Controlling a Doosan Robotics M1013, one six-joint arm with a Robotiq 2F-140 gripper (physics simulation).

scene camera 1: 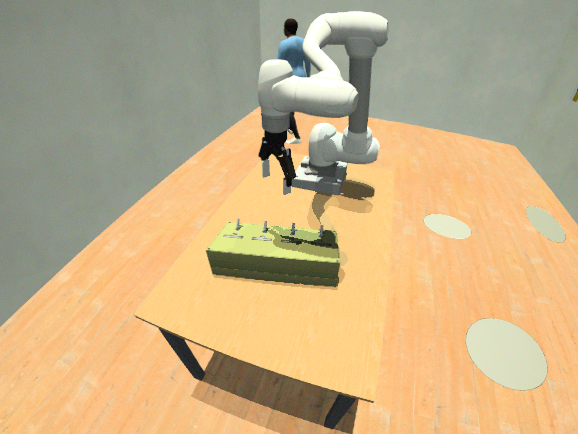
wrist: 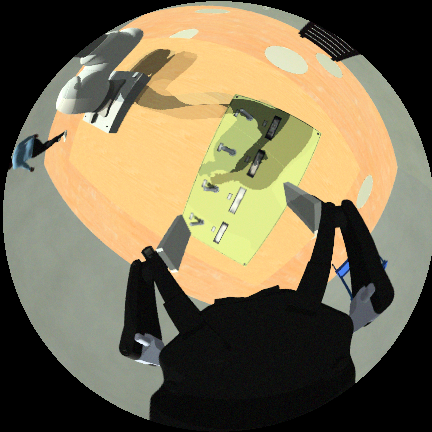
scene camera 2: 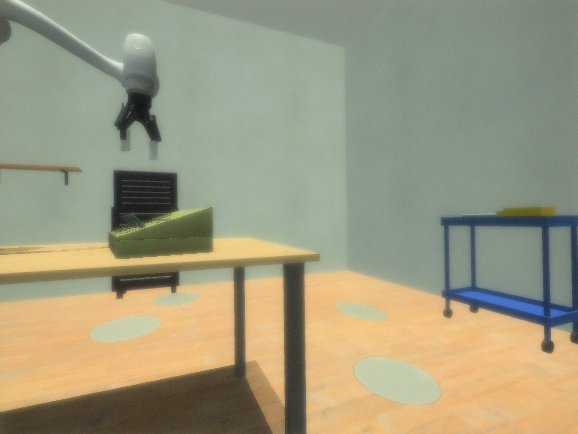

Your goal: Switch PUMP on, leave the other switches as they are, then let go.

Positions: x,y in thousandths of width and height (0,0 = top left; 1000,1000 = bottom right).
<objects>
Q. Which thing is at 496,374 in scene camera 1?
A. My gripper.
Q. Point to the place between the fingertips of my gripper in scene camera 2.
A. At 243,358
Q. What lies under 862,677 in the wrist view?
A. My gripper.
</objects>
